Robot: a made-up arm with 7 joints. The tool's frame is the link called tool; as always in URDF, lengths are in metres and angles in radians. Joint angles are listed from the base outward.
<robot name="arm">
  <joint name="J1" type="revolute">
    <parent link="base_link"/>
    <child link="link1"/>
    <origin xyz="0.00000 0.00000 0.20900" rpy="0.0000 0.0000 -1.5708"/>
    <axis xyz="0 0 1"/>
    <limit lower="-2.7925" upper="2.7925"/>
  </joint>
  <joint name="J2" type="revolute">
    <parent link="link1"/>
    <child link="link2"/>
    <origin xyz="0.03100 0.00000 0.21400" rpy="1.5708 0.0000 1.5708"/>
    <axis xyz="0 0 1"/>
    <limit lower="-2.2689" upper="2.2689"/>
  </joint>
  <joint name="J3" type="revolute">
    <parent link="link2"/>
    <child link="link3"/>
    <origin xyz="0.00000 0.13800 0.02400" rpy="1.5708 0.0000 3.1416"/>
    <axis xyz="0 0 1"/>
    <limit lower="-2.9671" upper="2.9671"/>
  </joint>
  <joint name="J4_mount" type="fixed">
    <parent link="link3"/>
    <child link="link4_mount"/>
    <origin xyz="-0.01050 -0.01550 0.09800" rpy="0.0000 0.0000 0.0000"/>
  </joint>
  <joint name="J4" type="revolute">
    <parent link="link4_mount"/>
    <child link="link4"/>
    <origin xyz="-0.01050 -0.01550 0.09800" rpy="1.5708 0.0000 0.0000"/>
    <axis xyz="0 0 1"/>
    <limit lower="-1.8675" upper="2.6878"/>
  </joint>
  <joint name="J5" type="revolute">
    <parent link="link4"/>
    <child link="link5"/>
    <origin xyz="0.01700 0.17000 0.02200" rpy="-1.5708 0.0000 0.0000"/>
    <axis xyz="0 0 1"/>
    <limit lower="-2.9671" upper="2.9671"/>
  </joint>
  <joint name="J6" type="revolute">
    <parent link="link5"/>
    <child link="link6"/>
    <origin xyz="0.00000 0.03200 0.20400" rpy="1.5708 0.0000 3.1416"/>
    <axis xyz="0 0 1"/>
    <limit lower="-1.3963" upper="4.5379"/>
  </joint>
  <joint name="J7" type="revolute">
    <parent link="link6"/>
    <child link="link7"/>
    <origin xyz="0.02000 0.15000 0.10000" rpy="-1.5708 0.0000 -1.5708"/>
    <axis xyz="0 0 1"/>
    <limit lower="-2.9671" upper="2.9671"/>
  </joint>
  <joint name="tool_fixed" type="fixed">
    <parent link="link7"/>
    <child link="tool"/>
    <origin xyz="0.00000 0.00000 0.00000" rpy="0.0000 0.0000 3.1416"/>
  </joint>
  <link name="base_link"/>
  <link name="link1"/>
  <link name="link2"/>
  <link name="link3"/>
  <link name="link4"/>
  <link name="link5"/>
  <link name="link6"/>
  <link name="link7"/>
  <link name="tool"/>
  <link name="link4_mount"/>
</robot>
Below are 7 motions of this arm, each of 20 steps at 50 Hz.
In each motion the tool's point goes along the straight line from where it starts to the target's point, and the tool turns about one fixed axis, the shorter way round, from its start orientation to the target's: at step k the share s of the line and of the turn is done. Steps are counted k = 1, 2, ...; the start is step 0. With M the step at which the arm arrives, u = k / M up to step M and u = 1 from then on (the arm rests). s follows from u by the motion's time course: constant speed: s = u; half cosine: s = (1 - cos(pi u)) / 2; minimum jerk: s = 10 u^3 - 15 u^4 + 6 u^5.
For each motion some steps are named. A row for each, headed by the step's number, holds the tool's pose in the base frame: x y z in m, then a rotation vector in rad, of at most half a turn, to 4 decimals.
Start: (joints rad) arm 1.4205 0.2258 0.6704 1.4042 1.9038 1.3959 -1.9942
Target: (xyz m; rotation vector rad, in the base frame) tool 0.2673 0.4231 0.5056 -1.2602 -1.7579 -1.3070
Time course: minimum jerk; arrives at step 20
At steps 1, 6, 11, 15, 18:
1: -0.1491 0.3463 0.7536 -0.3293 -1.2196 -0.9866
6: -0.0816 0.3588 0.7134 -0.4698 -1.3152 -1.0471
11: 0.0977 0.3918 0.6066 -0.8618 -1.5546 -1.1928
15: 0.2241 0.4151 0.5313 -1.1561 -1.7086 -1.2804
18: 0.2637 0.4224 0.5077 -1.2515 -1.7539 -1.3049

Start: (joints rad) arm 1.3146 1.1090 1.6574 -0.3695 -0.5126 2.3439 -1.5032
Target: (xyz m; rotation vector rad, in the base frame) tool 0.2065 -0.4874 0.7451 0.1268 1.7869 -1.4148
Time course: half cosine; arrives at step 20
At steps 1, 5, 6, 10, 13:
1: 0.1825 -0.5273 0.6819 0.1098 1.7347 -1.1272
5: 0.1859 -0.5217 0.6909 0.1122 1.7433 -1.1673
6: 0.1873 -0.5193 0.6947 0.1132 1.7468 -1.1845
10: 0.1944 -0.5075 0.7133 0.1183 1.7631 -1.2692
13: 0.1999 -0.4984 0.7278 0.1221 1.7745 -1.3351

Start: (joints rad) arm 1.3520 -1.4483 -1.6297 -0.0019 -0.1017 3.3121 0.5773
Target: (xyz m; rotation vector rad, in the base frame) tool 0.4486 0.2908 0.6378 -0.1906 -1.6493 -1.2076
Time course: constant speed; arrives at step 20
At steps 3, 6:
3: 0.2058 0.4856 0.5793 0.7375 -1.6194 -0.8998
6: 0.2487 0.4512 0.5896 0.5782 -1.6405 -0.9637

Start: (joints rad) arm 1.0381 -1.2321 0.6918 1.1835 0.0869 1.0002 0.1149
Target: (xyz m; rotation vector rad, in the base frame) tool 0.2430 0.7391 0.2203 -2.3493 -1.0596 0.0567
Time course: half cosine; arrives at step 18
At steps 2, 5, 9, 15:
2: 0.2415 0.6866 0.2758 -2.1303 -1.2122 0.3638
5: 0.2417 0.6946 0.2673 -2.1661 -1.1908 0.3180
9: 0.2422 0.7120 0.2489 -2.2409 -1.1421 0.2174
15: 0.2429 0.7355 0.2241 -2.3354 -1.0711 0.0785

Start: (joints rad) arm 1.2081 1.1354 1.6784 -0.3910 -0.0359 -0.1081 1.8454
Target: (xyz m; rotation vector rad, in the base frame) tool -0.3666 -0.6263 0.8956 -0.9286 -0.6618 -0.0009
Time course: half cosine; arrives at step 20
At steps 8, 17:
8: -0.1616 -0.6955 0.8707 -0.7316 -1.1625 0.3367
17: -0.3495 -0.6321 0.8935 -0.9147 -0.7045 0.0268

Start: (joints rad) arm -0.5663 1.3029 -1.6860 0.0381 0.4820 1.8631 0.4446
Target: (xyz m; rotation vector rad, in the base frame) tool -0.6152 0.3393 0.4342 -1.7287 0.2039 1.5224
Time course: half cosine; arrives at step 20
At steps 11, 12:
11: -0.6003 0.3586 0.4549 -1.6576 0.1466 1.4373
12: -0.6030 0.3551 0.4511 -1.6706 0.1568 1.4527

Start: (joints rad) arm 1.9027 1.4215 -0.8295 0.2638 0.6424 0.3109 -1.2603
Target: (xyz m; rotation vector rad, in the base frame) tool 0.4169 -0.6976 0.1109 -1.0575 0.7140 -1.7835
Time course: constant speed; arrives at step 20
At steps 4, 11, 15, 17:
4: 0.4801 -0.6855 0.5240 -0.4522 0.1142 -2.2728
11: 0.4524 -0.6908 0.3433 -0.7329 0.3870 -2.0877
15: 0.4366 -0.6938 0.2400 -0.8825 0.5359 -1.9613
17: 0.4287 -0.6953 0.1884 -0.9541 0.6083 -1.8928

